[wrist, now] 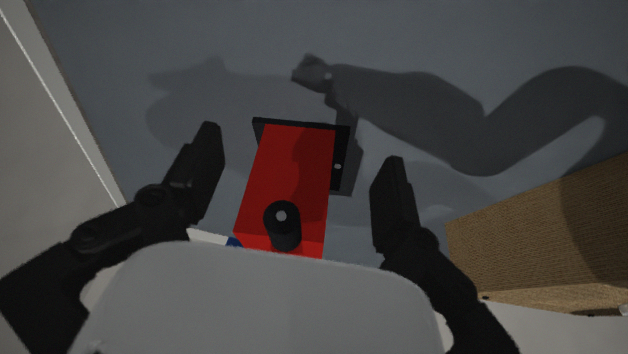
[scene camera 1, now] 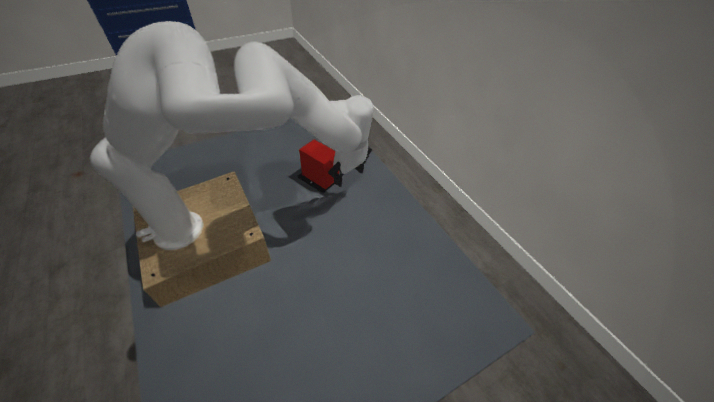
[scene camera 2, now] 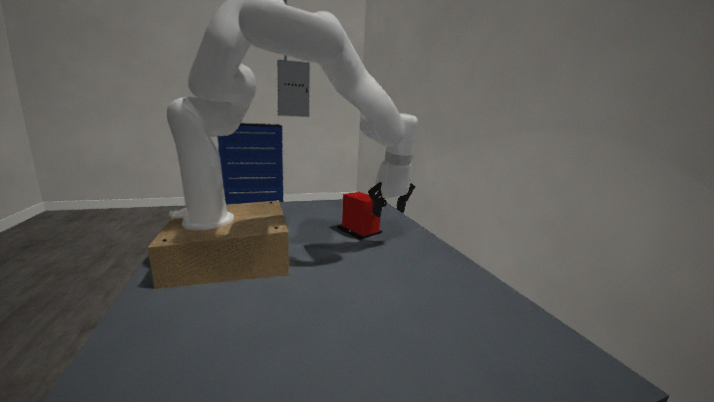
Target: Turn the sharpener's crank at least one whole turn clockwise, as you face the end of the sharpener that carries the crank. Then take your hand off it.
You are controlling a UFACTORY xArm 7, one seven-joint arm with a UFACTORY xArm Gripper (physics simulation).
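Places are measured from the arm's base along level axes (x ahead, y left, z up), in metres.
Pixels of known places: gripper, fingertip midpoint: [wrist: 302,158] [scene camera 1: 348,177] [scene camera 2: 388,213]; arm's base, origin of the base link: [scene camera 1: 179,230] [scene camera 2: 208,221].
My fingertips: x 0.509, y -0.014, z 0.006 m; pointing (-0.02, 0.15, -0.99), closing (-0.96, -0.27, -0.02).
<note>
For each thing: its top centre in the pictures, then the offset to it from my fingertips. "spot": a spot on its surface instead. Level surfaces: height alone.
- sharpener, surface spot: [wrist: 286,165] spot: dx -0.008, dy +0.069, dz -0.039 m
- thin black base, surface spot: [wrist: 342,172] spot: dx -0.096, dy +0.138, dz -0.104 m
- black round knob, middle of its top: [wrist: 280,243] dx -0.010, dy +0.048, dz +0.033 m
- grey-blue surface, its level: dz -0.112 m
The sharpener [scene camera 1: 315,166] [scene camera 2: 357,215] [wrist: 286,165] is an upright red box on a thin black base [wrist: 342,172]. A black round knob [wrist: 282,225] with a pale dot on its end, part of the crank, shows over the sharpener's near end in the wrist view. In both scene views the black finger beside the red box hides most of the crank, and its angle is hard to tell. My gripper [scene camera 1: 350,178] [scene camera 2: 389,212] [wrist: 302,158] is open and empty at the crank end of the sharpener, its fingers wide apart, one on each side of the knob as the wrist camera sees it.
The sharpener stands on a grey-blue surface [scene camera 1: 350,300] [scene camera 2: 350,325] [wrist: 400,30]. The arm's base is on a wooden block [scene camera 1: 220,270] [scene camera 2: 225,262] [wrist: 525,225] to the left. A wall [scene camera 1: 550,125] [scene camera 2: 550,150] runs along the right, close behind the gripper. A blue cabinet [scene camera 1: 145,20] [scene camera 2: 255,170] stands at the back.
</note>
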